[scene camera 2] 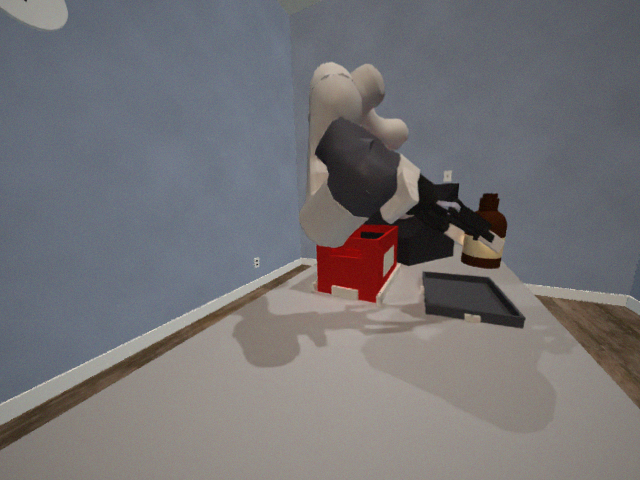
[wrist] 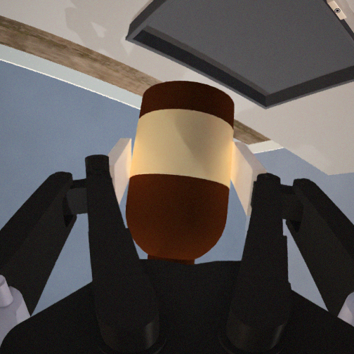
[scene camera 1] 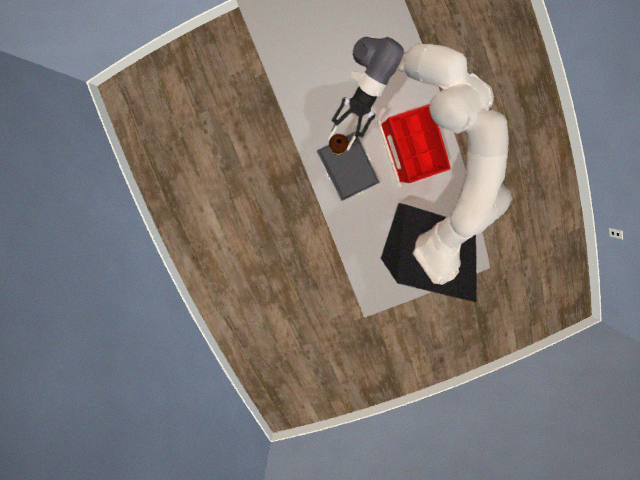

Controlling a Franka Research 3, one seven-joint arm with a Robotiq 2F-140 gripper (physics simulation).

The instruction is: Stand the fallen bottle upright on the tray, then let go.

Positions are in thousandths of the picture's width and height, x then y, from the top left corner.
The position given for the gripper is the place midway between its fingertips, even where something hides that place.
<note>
In view: the gripper (scene camera 2: 752, 507) and a brown bottle (scene camera 2: 741, 528).
The brown bottle shows as well in the wrist view (wrist: 499, 589). The gripper is seen too in the wrist view (wrist: 513, 442) and in scene camera 1 (scene camera 1: 529, 299).
</note>
